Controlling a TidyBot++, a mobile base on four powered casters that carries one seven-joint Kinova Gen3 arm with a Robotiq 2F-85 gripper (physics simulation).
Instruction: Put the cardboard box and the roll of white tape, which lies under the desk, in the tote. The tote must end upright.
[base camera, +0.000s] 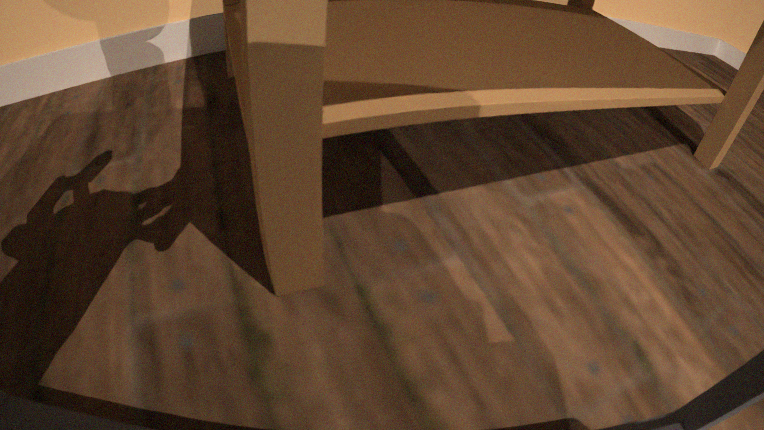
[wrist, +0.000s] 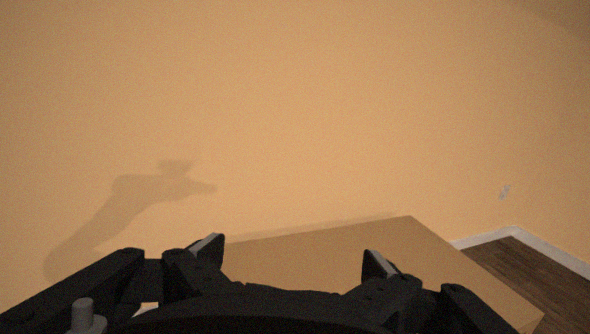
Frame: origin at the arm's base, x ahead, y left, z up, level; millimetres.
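Seen in the pictures: gripper, fingertip midpoint: (wrist: 292, 257).
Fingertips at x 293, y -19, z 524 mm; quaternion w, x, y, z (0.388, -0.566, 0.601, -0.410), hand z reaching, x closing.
A point is followed by its place in that frame.
My gripper (wrist: 292, 257) @(x 293, y -19, z 524 mm) is open, with its two fingers wide apart and no object between them; it is raised, facing the wall. The wooden desk (base camera: 288, 160) @(x 343, y 43, z -240 mm) (wrist: 440, 260) @(x 858, y -569, z 53 mm) shows its near leg and low board in the base view, and its top beyond the fingers in the wrist view. The cardboard box, the roll of white tape and the tote do not show in either view. The floor under the desk is in deep shadow, and part of it is hidden behind the near leg.
The desk's low board (base camera: 507, 53) @(x 621, y -200, z -247 mm) spans between its legs, above the wooden floor (base camera: 481, 240) @(x 419, y -149, z -397 mm). Another leg (base camera: 729, 106) @(x 658, y -720, z -258 mm) stands at the right. The wall (base camera: 53, 26) @(x 832, y 652, z -255 mm) (wrist: 300, 100) @(x 1086, y -30, z 535 mm) with its white baseboard (base camera: 48, 77) @(x 804, y 688, z -360 mm) (wrist: 550, 250) @(x 1484, y -1848, z -347 mm) runs behind. The arm's shadow falls on floor and wall.
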